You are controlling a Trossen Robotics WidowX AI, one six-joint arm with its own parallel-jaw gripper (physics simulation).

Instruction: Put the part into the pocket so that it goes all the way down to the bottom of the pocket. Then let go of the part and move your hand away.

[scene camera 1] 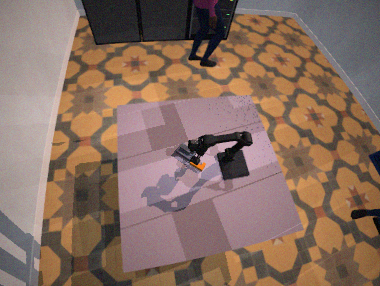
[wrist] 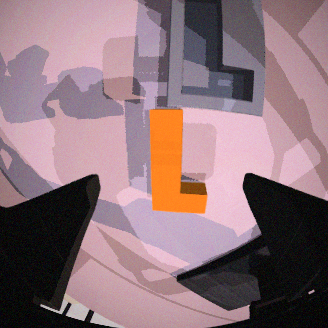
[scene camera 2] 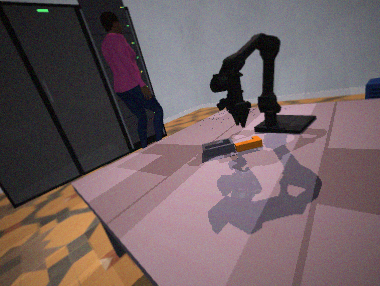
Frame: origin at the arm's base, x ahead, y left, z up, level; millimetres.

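Seen in the pictures: gripper, fingertip midpoint: (scene camera 1: 197,158) (wrist: 172,181) (scene camera 2: 240,126); arm's base, link origin: (scene camera 1: 227,158) (wrist: 270,266) (scene camera 2: 270,123).
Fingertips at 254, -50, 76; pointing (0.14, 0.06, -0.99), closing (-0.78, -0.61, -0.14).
Offsets run from my fingertips to a thing's top centre, as dx, dy, dz. "spot": to the spot under its first point. Level surfaces: height alone.
The orange L-shaped part {-12, +13, -70} (scene camera 1: 202,166) (scene camera 2: 248,145) (wrist: 166,160) lies on the table, outside the pocket. In the wrist view its long leg points at the grey block and its foot points right. The grey block {+38, -109, -64} (scene camera 1: 181,153) (scene camera 2: 215,152) (wrist: 220,105) has an empty L-shaped pocket {spot: +27, -63, -95} (wrist: 197,82), partly cut off by the top of the wrist view. The part's far end is at the block's near wall, near its left corner; whether they touch cannot be told. My gripper (scene camera 2: 242,125) (wrist: 172,181) is open and empty above the part, its fingers wide on both sides.
The arm's black base plate (scene camera 1: 234,169) (scene camera 2: 295,123) stands on the pink table {dz -100} (scene camera 1: 150,240) (scene camera 2: 175,250), on the part's far side from the block. Dark cabinets (scene camera 1: 117,20) (scene camera 2: 40,100) and a person in a magenta top (scene camera 2: 120,57) are beyond the table.
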